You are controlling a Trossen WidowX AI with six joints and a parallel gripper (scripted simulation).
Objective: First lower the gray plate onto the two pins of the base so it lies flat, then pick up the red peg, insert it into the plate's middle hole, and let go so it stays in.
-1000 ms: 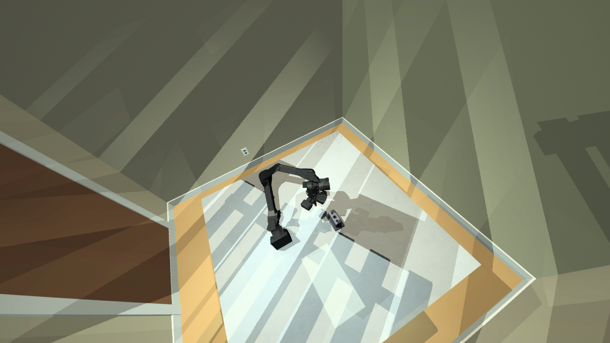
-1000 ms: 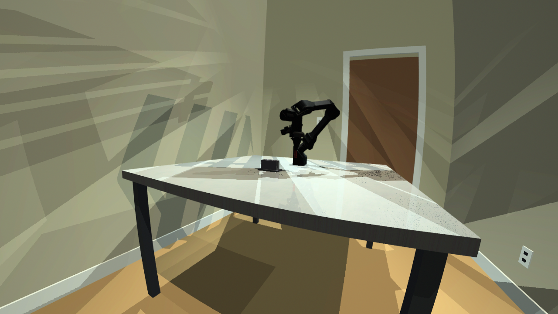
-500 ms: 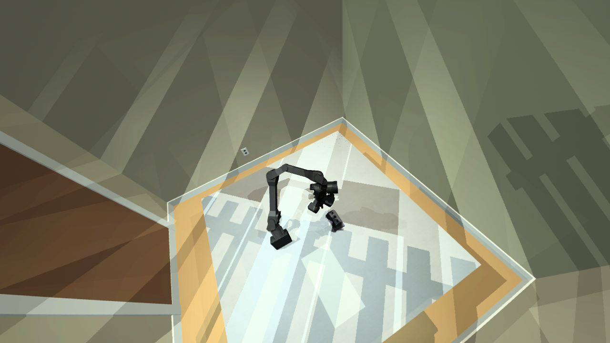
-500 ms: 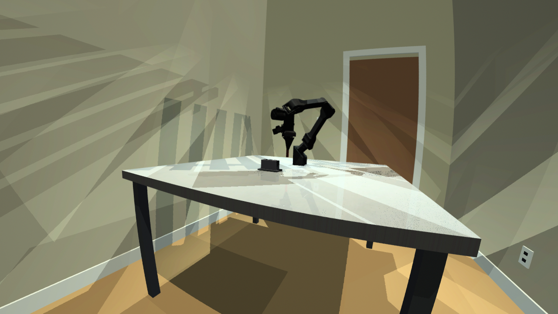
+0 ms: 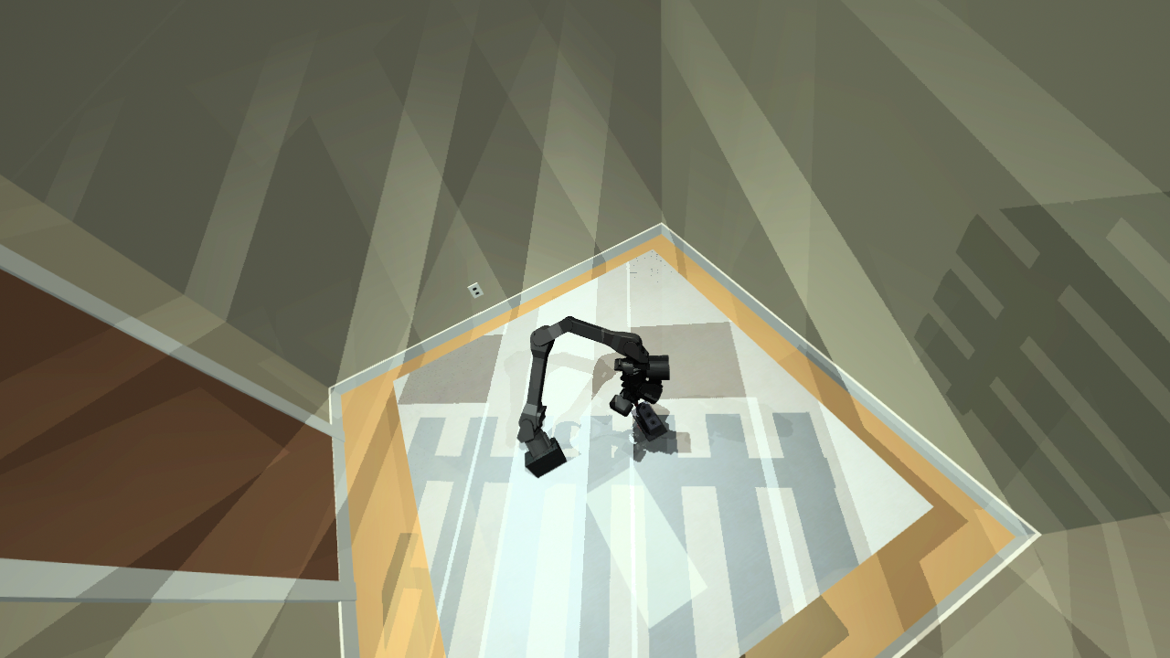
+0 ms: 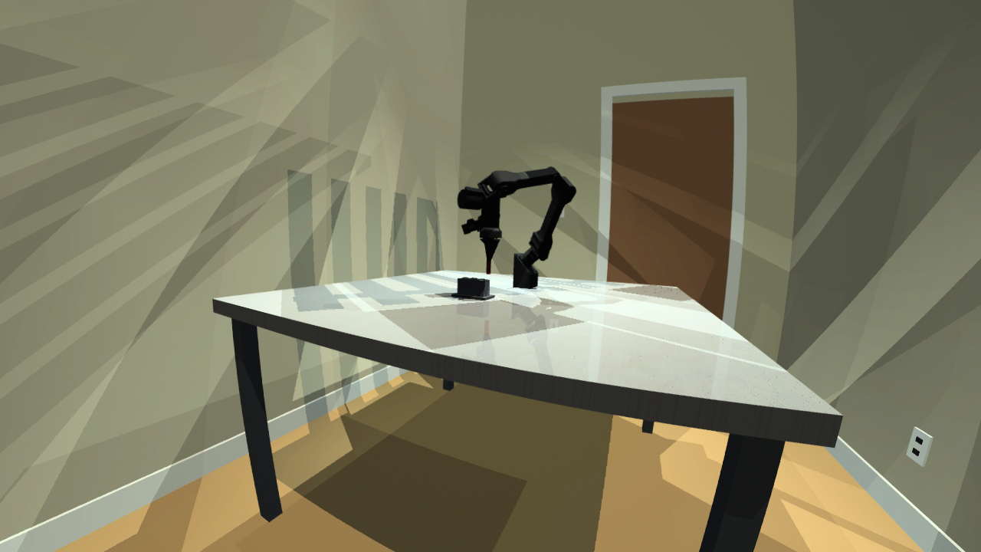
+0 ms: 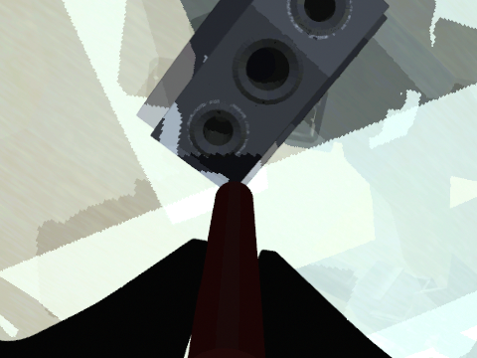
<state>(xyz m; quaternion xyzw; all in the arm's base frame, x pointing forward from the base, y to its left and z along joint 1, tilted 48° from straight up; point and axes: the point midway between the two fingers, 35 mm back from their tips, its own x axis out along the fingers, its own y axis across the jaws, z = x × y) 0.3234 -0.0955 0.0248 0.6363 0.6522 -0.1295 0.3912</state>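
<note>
The gray plate is 10 mm ahead of my gripper tip, 50 mm to the right of it and 70 mm below it. Also, from my gripper tip: red peg: right at my gripper tip.
</note>
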